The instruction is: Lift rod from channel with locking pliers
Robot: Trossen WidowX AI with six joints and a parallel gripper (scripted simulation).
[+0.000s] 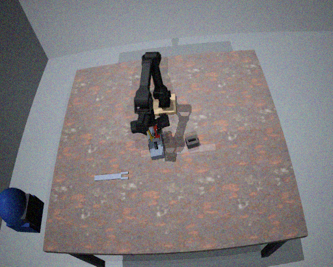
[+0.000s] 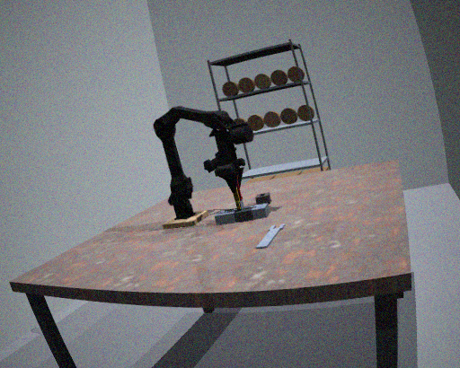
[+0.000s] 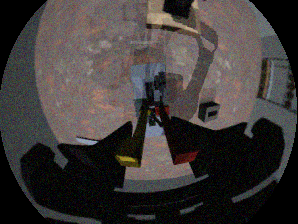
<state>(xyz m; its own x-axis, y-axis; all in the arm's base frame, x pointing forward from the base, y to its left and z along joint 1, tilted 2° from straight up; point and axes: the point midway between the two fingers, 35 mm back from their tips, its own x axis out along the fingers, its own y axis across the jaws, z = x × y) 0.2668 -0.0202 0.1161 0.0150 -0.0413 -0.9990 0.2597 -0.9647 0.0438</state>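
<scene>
My gripper tip is 80 mm above the grey channel block. From my gripper tip the other things lie so: flat grey forked bar 200 mm ahead, 180 mm to the right, 100 mm below; then small dark holster 10 mm behind, 200 mm to the left, 90 mm below.
</scene>
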